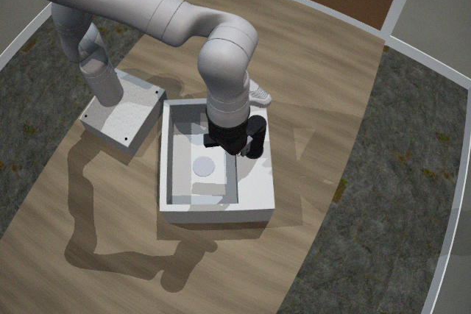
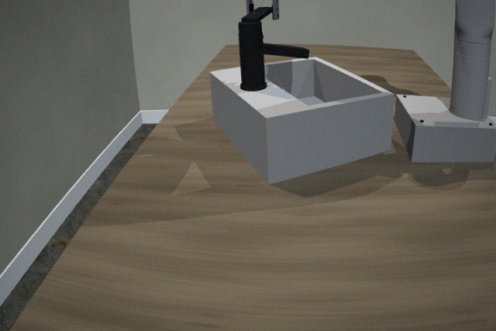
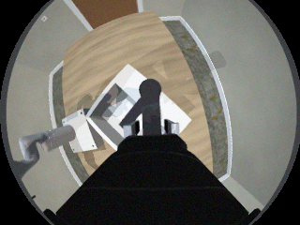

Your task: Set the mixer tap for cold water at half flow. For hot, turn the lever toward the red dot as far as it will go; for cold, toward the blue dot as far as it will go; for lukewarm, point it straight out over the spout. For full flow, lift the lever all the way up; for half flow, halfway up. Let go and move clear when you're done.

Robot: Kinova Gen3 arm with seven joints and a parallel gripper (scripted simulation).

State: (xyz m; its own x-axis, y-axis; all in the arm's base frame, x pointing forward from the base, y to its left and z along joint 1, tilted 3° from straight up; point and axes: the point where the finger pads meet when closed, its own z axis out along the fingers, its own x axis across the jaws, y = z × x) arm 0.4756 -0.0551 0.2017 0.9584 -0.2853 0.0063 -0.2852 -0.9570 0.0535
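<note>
The black lever is 3 cm to the left of my hand and 1 cm ahead of it. Round my hand: black mixer tap (5 cm to the left, 5 cm below, 1 cm ahead); white sink (24 cm below, 8 cm behind, 1 cm to the left).
</note>
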